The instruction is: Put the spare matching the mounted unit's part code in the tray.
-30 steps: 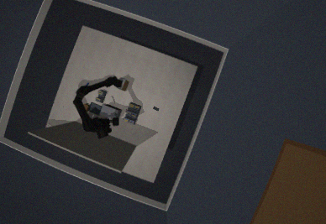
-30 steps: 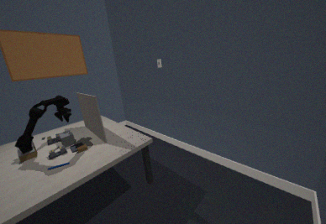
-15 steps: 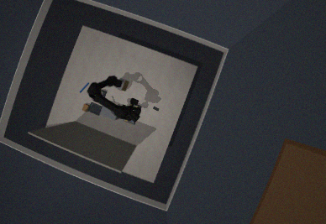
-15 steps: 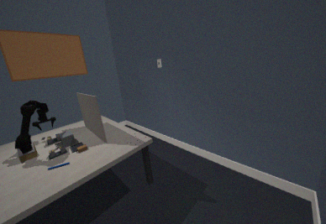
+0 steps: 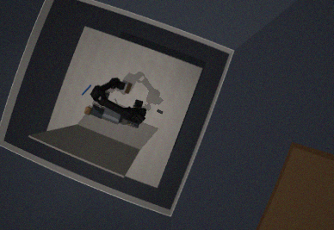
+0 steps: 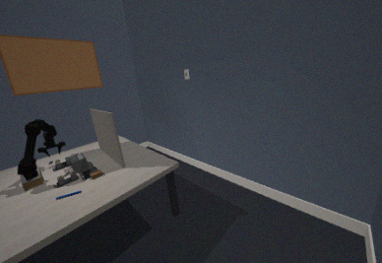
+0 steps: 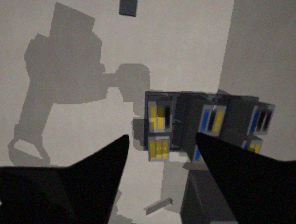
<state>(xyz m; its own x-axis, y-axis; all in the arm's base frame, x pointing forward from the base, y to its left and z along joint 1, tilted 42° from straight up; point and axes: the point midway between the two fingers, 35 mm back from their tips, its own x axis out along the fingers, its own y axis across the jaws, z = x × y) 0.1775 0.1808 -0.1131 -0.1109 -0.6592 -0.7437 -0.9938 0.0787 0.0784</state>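
Now: the grey spare block 7 cm below my gripper tip. The rest, counted from my gripper tip: grey-blue tray (14 cm ahead, 42 cm to the right, 10 cm below); dark hex key (4 cm behind, 18 cm to the left, 11 cm below); pale panel (37 cm ahead, 25 cm to the right, 12 cm above).
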